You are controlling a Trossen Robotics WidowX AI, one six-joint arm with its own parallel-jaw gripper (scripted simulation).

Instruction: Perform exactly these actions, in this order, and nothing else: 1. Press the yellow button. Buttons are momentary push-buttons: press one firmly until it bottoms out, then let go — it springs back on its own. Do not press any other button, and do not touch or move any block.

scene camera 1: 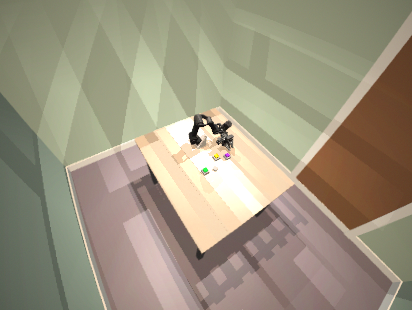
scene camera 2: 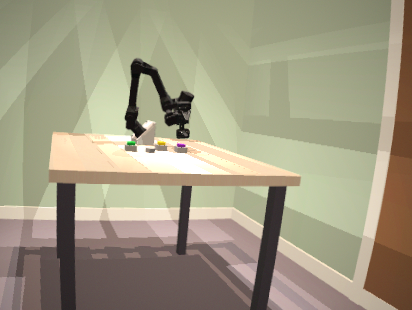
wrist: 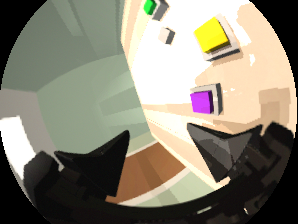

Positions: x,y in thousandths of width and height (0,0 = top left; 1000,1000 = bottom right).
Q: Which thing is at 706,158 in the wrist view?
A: A yellow button.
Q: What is my gripper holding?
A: Nothing.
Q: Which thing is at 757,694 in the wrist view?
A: My gripper.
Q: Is my gripper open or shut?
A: Open.
